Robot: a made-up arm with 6 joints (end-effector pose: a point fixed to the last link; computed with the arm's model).
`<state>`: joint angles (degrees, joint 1 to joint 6).
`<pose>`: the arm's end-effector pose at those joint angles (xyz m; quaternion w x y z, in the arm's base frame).
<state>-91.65 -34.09 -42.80 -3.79 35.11 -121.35</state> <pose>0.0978 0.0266 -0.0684 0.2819 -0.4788 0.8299 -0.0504</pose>
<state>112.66 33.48 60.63 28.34 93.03 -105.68</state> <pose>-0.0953 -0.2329 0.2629 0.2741 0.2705 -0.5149 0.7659</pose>
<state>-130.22 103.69 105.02 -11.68 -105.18 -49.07</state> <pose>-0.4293 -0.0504 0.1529 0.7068 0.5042 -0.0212 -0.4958</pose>
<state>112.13 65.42 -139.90 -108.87 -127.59 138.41</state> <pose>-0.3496 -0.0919 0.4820 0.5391 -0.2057 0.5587 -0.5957</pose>
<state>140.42 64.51 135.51 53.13 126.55 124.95</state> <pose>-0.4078 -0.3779 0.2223 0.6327 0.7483 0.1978 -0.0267</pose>
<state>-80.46 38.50 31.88 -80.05 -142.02 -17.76</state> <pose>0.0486 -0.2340 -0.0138 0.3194 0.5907 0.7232 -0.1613</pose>
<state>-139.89 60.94 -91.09 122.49 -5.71 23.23</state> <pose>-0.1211 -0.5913 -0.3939 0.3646 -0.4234 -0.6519 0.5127</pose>
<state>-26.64 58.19 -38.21 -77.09 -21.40 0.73</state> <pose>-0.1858 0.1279 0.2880 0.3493 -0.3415 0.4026 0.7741</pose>
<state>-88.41 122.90 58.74 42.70 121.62 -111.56</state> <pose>-0.5869 0.1108 -0.1185 0.6235 0.1181 -0.7176 -0.2870</pose>
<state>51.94 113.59 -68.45 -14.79 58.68 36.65</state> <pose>-0.2746 0.0982 -0.1525 0.3435 -0.0981 -0.9333 -0.0374</pose>
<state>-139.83 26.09 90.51 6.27 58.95 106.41</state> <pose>-0.1577 -0.1894 -0.3836 0.3064 -0.6600 -0.4997 -0.4700</pose>
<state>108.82 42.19 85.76 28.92 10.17 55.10</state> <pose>-0.1353 -0.4057 0.2182 0.2259 0.7502 0.5356 0.3151</pose>
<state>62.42 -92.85 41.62 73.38 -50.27 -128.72</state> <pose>-0.0694 -0.1149 -0.2346 0.7384 0.1590 -0.2424 -0.6088</pose>
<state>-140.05 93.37 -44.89 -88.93 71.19 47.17</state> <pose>-0.0244 0.0153 -0.0300 0.0238 0.0936 -0.5159 -0.8512</pose>
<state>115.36 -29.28 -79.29 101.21 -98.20 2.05</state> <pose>0.2766 0.1566 0.2502 0.3879 0.4625 -0.2580 -0.7544</pose>
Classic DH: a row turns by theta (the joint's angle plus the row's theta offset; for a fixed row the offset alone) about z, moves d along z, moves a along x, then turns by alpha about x. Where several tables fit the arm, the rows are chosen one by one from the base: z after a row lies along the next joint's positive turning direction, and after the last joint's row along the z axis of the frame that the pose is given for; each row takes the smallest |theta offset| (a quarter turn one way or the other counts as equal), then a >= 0, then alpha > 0; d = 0 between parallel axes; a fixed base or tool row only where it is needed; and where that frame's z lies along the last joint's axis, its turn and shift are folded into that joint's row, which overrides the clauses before.
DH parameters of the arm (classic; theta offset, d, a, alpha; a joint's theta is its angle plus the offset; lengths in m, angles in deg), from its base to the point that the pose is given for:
base (fixed): 90 0.04 0 90
joint 1: 0 -0.21 0 -90
joint 2: 0 -0.03 0.18 90
joint 3: 0 0.28 -0.08 90
joint 4: 0 -0.01 0.11 90
joint 5: 0 0.15 0.1 -90
joint 6: -83.29 0 0.1712 180
tool (fixed): -173.29 0.07 0 0

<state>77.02 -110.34 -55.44 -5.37 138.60 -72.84</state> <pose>-0.0084 0.0830 -0.1030 0.0794 0.0678 -0.7311 -0.6743</pose>
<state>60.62 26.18 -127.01 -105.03 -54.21 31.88</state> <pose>-0.3061 0.1651 0.6537 0.7757 -0.3583 0.4642 0.2334</pose>
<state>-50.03 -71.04 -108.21 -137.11 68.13 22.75</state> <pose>0.0839 0.1841 0.5225 0.4999 -0.4573 0.6483 0.3475</pose>
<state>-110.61 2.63 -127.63 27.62 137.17 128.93</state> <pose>0.0403 0.1036 -0.0882 0.5459 -0.2399 -0.0244 -0.8024</pose>
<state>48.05 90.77 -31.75 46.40 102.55 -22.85</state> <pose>-0.5863 0.2805 0.0286 0.7618 -0.5691 -0.3093 -0.0033</pose>
